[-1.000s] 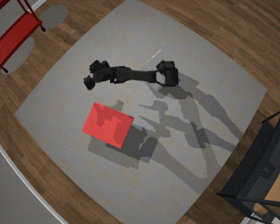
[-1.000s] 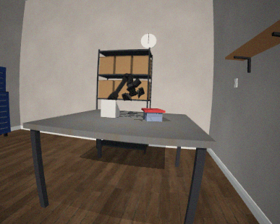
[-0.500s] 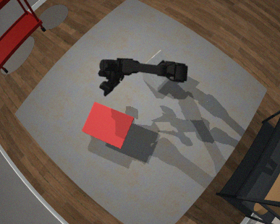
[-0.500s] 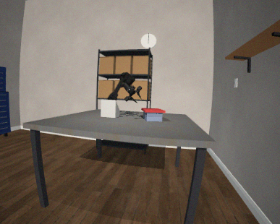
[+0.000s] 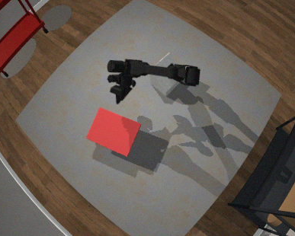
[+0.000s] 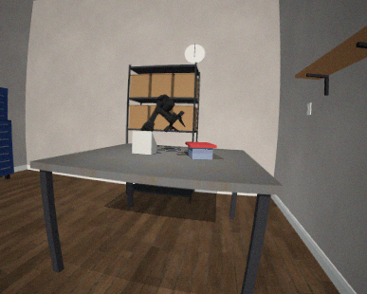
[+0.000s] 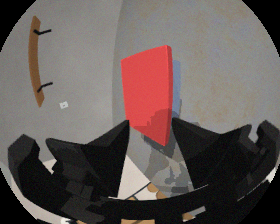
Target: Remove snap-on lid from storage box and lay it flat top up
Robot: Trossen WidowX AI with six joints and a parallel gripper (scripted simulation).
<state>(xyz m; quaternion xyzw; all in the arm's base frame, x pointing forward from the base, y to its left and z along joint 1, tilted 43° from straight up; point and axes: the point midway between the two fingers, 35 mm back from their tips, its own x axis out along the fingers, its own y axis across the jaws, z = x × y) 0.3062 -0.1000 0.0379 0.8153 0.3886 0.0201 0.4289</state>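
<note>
Now: the red lid 140 mm ahead of my hand, 60 mm to the left of it and 120 mm below it. Also, from my hand: storage box 140 mm ahead, 60 mm to the left, 170 mm below.
</note>
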